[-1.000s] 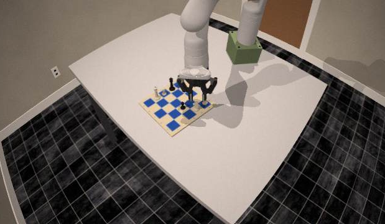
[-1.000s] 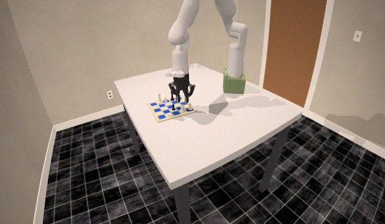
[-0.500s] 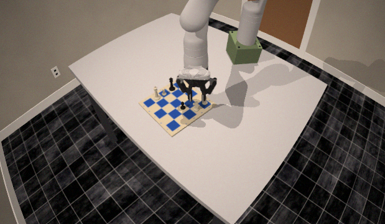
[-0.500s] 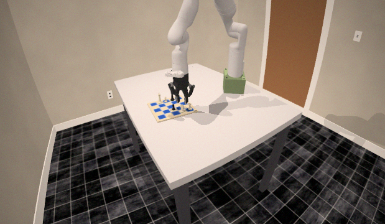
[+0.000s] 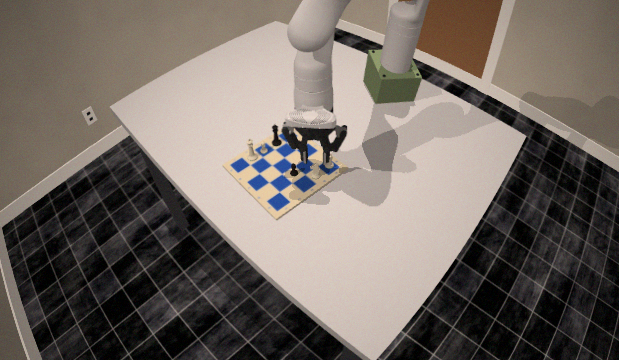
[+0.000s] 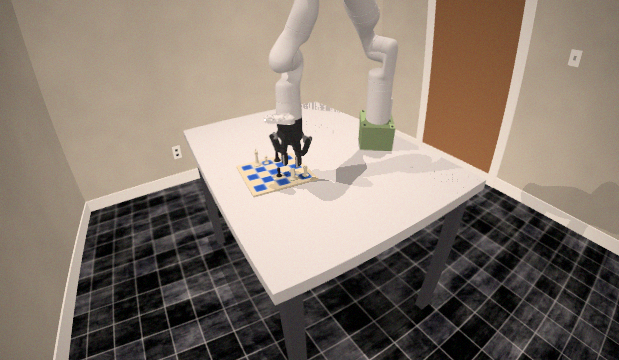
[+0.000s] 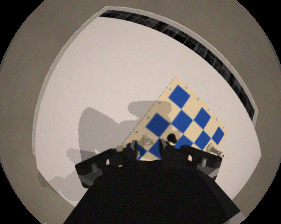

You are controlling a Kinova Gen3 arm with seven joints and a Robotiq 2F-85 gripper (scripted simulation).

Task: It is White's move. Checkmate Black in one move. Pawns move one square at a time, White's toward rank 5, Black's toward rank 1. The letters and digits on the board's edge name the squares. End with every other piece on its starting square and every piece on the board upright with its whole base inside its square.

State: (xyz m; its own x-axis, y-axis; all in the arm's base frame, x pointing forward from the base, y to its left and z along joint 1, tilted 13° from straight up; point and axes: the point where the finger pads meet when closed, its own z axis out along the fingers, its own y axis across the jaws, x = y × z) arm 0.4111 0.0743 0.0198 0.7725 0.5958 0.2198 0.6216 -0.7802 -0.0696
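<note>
My hand is 3 cm short of the black pawn, 4 cm to the left of it and 5 cm above it. Also, from my hand: white pawn (3 cm ahead, 15 cm to the right, 5 cm below); chessboard (3 cm ahead, 8 cm to the right, 7 cm below); tall black piece (1 cm behind, 15 cm to the right, 4 cm below).
</note>
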